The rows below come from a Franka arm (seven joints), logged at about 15 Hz.
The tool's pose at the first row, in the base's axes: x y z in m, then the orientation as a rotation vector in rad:
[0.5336, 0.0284, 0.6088, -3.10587, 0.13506, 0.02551]
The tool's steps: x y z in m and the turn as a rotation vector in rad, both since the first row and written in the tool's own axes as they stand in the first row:
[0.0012, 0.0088, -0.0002, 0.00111, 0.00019, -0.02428]
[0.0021, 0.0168, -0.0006, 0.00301, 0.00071, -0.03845]
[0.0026, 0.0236, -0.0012, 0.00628, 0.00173, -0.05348]
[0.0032, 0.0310, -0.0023, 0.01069, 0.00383, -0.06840]
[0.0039, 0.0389, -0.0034, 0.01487, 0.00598, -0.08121]
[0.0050, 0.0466, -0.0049, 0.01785, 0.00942, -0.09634]
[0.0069, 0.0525, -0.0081, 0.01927, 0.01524, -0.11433]
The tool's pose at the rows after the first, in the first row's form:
[0.5340, 0.0195, 0.6087, -3.10599, 0.09733, 0.02451]
[0.5342, 0.0115, 0.6088, -3.10462, 0.07531, 0.02320]
[0.5342, 0.0046, 0.6092, -3.10178, 0.05199, 0.02099]
[0.5341, -0.0028, 0.6101, -3.09767, 0.02891, 0.01703]
[0.5341, -0.0108, 0.6109, -3.09364, 0.00916, 0.01308]
[0.5346, -0.0186, 0.6121, -3.09070, -0.01411, 0.00716]
[0.5360, -0.0247, 0.6151, -3.08916, -0.04173, -0.00238]

